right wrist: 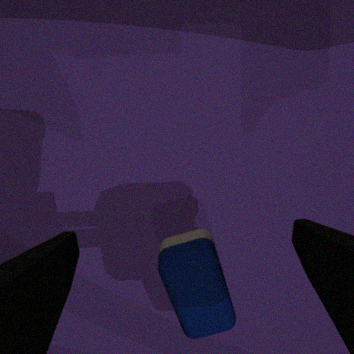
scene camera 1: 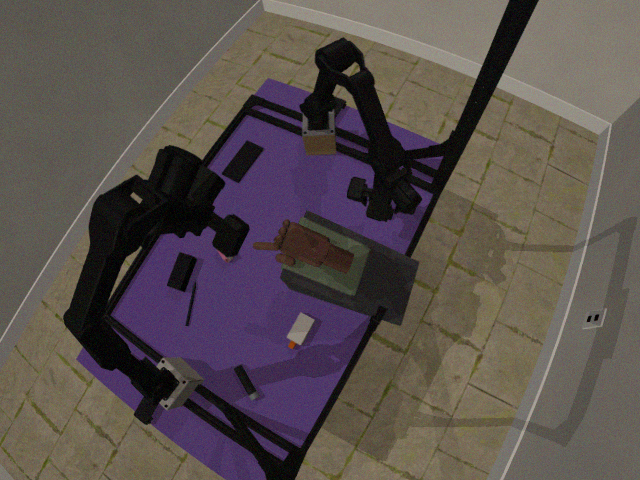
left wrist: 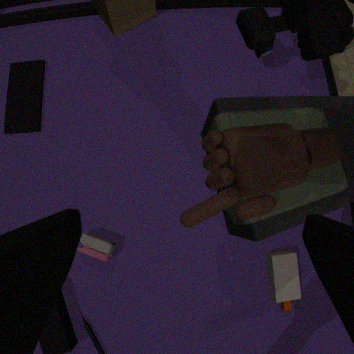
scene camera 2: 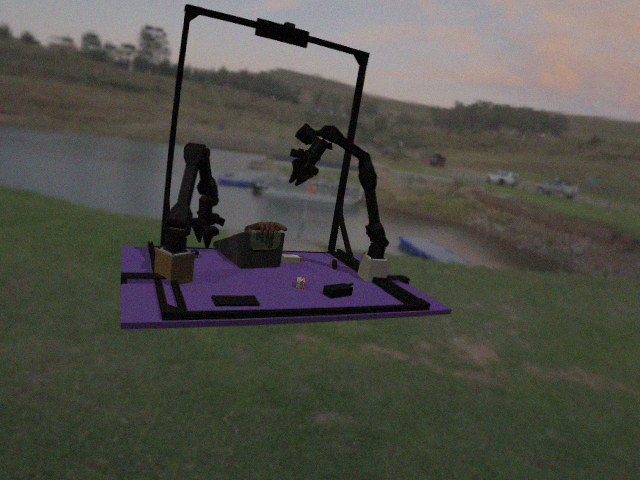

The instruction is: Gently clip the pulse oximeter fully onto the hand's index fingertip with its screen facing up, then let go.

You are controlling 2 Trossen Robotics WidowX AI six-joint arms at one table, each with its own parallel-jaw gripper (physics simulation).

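Places are measured from the left arm's base along level axes (x ahead, y left, z up), in metres.
Where they show: left gripper, fingertip midpoint: (scene camera 1: 228, 213) (left wrist: 194, 223) (scene camera 2: 292, 184); right gripper, fingertip midpoint: (right wrist: 186, 236) (left wrist: 278, 50) (scene camera 2: 203, 245); left arm's base, link origin: (scene camera 1: 164, 383) (scene camera 2: 375, 256); right arm's base, link origin: (scene camera 1: 318, 121) (scene camera 2: 175, 250).
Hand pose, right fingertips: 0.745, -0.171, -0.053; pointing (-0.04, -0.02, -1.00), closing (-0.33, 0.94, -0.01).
Note:
Each offset is from my right fingertips to the top centre of the thing, as dx, dy, dz.
The pulse oximeter, a blue block with a pale edge @[+0.046, +0.023, -0.020] (right wrist: 197, 287) (left wrist: 268, 51) (scene camera 2: 194, 252), lies on the purple mat; I cannot make out its screen. My right gripper (right wrist: 186, 236) (scene camera 2: 203, 240) is open and empty above it, with the oximeter between and beyond the fingers in the right wrist view. In scene camera 1 the arm hides it. The brown hand (scene camera 1: 306, 242) (left wrist: 267, 157) (scene camera 2: 266, 227) rests palm-down on a sloped support, and its index finger (scene camera 1: 265, 245) (left wrist: 207, 208) sticks out past the edge, bare. My left gripper (left wrist: 194, 223) (scene camera 2: 296, 178) is open and empty, high over the mat.
The grey support (scene camera 1: 390, 279) (left wrist: 240, 103) has a green pad. A pink-and-white block @[-0.366, +0.311, -0.021] (left wrist: 97, 245) (scene camera 2: 300, 283), a white box with an orange end @[-0.417, -0.016, -0.025] (scene camera 1: 300, 329) (left wrist: 286, 277), a black slab @[-0.089, +0.483, -0.045] (scene camera 1: 242, 161), a black box @[-0.497, +0.382, -0.017] (scene camera 1: 181, 271), a pen @[-0.550, +0.299, -0.043] (scene camera 1: 191, 304) and a dark cylinder @[-0.619, +0.017, -0.025] (scene camera 1: 245, 381) lie around.

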